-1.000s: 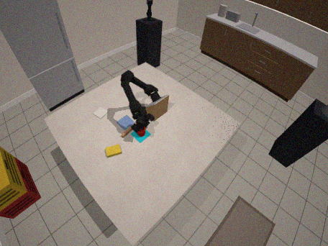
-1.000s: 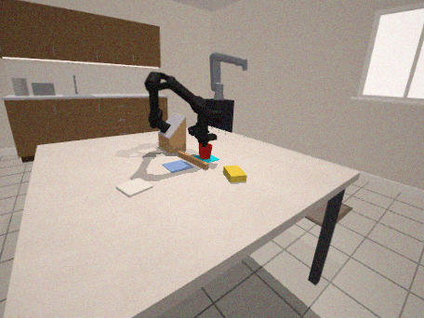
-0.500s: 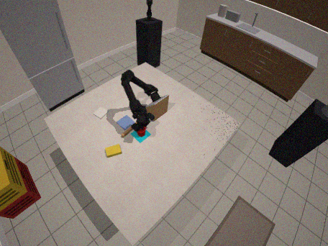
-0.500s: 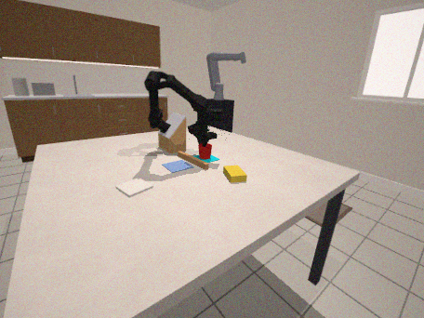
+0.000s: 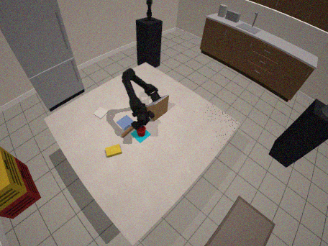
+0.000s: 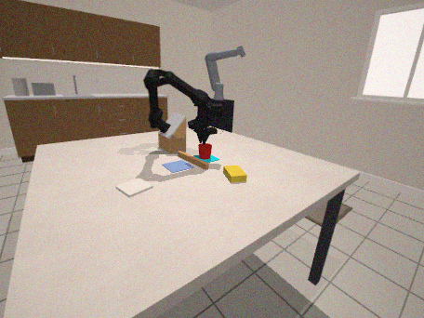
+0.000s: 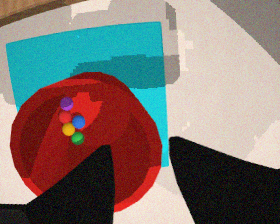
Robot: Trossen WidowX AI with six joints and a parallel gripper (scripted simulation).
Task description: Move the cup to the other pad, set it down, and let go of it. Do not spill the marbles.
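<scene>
Now: gripper tip 3 cm short of the red cup and 4 cm above it. From my gripper tip the other things lie so: wooden bar 4 cm ahead, 9 cm to the right, 7 cm below; then yellow block 29 cm ahead, 2 cm to the right, 6 cm below; then cyan pad 3 cm ahead, 8 cm below.
</scene>
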